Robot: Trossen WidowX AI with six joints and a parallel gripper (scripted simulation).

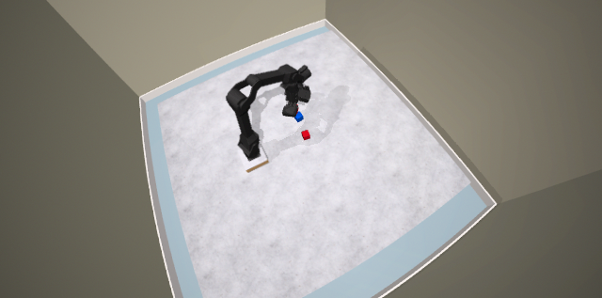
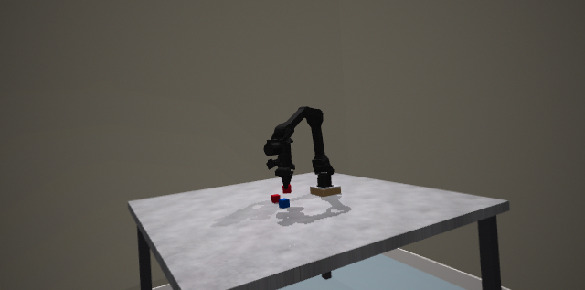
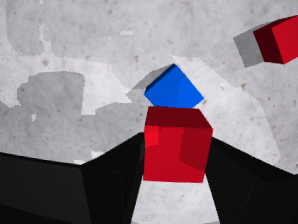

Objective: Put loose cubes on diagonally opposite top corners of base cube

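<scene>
Now: gripper tip 6 cm above the blue cube, 1 cm to the left of it and 1 cm short of it.
</scene>
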